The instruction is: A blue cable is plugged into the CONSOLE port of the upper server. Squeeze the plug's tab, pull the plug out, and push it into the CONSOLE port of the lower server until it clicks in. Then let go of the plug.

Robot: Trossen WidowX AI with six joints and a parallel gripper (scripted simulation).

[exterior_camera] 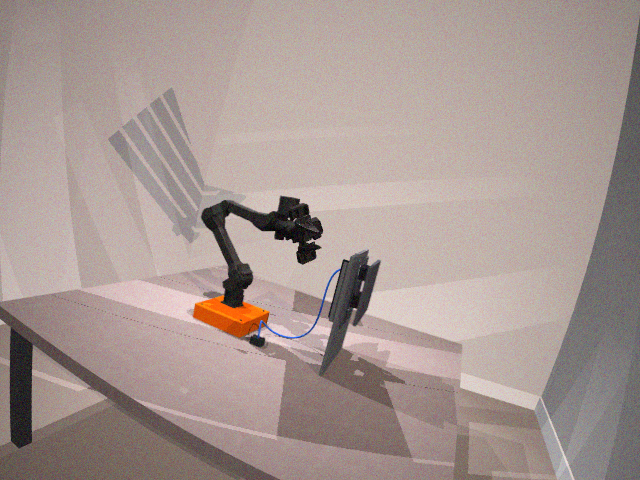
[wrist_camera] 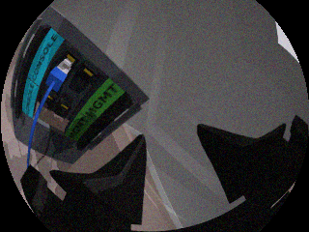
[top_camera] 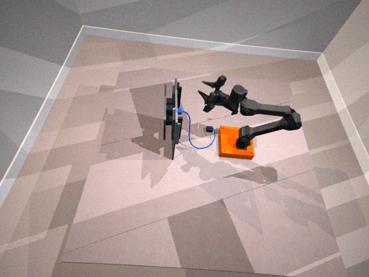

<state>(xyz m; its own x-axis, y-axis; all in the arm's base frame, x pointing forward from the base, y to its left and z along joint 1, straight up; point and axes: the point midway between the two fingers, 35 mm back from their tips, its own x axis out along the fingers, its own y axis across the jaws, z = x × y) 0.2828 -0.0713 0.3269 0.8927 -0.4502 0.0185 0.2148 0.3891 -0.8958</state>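
Right now the blue plug is 110 mm ahead of my gripper tip, 120 mm to the left of it and 70 mm below it. The rest, counted from my gripper tip: black block (120 mm behind, 20 mm to the right, 370 mm below).
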